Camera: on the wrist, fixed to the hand. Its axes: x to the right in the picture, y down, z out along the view.
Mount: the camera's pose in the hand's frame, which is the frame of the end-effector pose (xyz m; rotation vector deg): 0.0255 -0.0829 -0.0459 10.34 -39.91 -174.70
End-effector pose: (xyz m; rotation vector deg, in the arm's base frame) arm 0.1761 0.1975 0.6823 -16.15 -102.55 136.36
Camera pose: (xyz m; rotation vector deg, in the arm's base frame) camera 0.1629 0.2691 0.7480 99.25 -8.49 -1.88
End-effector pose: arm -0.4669 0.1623 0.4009 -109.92 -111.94 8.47
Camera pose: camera -0.5280 0.1737 0.4768 -121.12 123.14 0.03
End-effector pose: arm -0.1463 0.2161 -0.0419 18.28 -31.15 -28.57
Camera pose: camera -0.1318 0.1407 -0.1030 -39.13 10.44 139.33
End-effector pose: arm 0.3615 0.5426 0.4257 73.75 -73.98 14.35
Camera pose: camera 0.4584 0.5370 0.4113 -105.64 -71.76 118.89
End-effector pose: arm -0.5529 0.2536 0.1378 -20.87 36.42 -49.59
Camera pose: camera -0.6191 0.1812 0.1382 50.69 56.93 120.83
